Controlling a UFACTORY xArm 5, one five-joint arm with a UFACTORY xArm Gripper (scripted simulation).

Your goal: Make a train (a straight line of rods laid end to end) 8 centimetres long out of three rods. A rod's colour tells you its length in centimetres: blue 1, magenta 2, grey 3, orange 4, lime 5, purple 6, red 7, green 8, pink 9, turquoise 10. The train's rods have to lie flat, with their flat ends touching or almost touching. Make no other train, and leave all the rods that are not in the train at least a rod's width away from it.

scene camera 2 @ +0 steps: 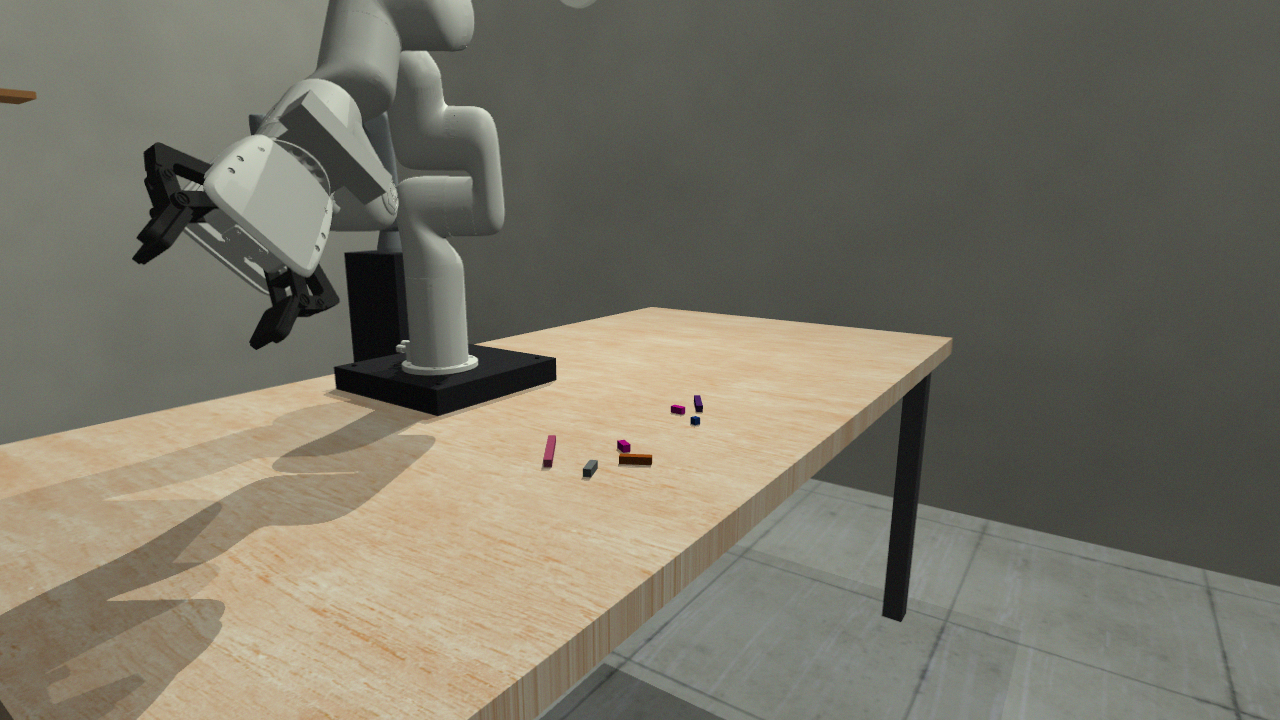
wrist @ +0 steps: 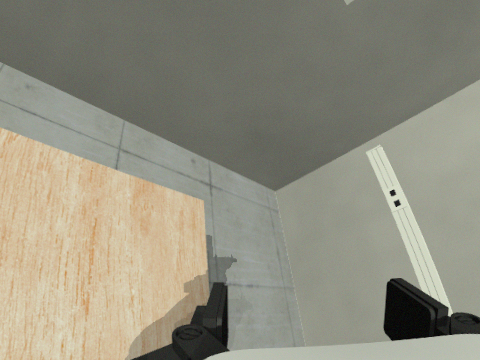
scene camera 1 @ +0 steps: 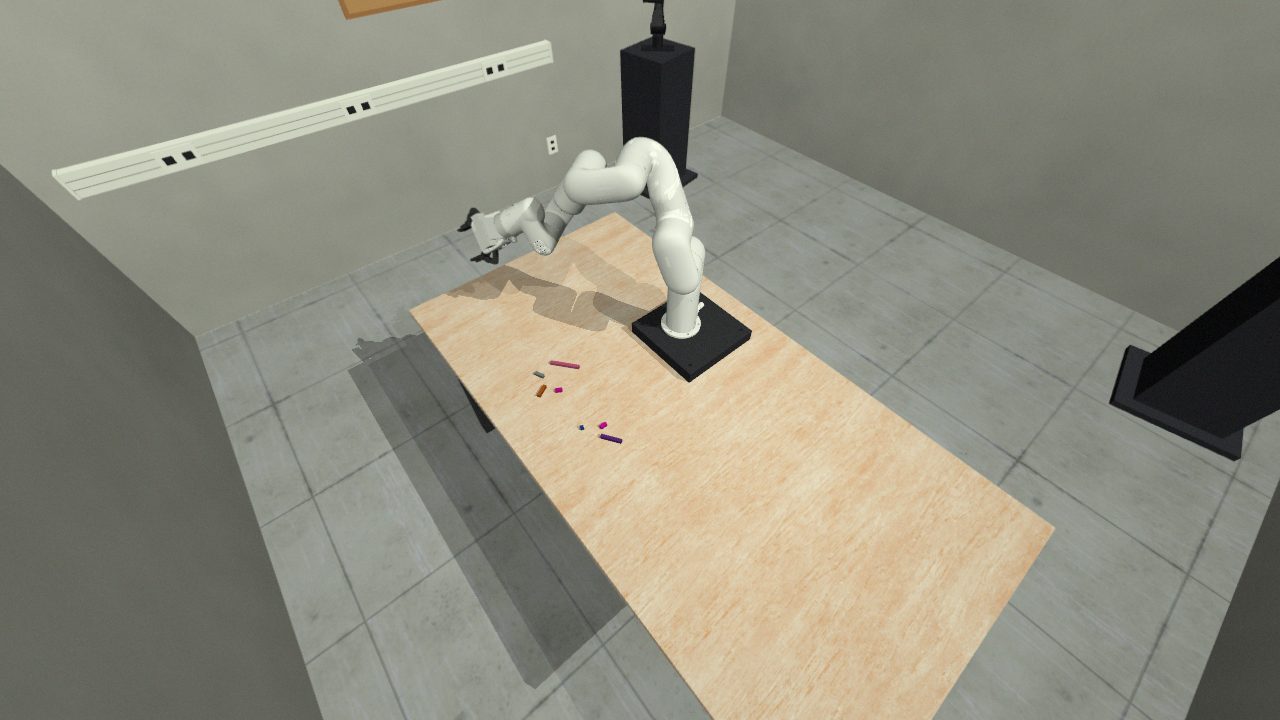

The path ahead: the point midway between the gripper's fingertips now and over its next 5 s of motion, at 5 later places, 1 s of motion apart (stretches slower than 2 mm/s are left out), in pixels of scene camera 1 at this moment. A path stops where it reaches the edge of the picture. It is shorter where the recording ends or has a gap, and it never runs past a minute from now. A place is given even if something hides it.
The gripper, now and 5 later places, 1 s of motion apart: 467,245; 487,297; 544,344; 571,357; 577,375; 583,386
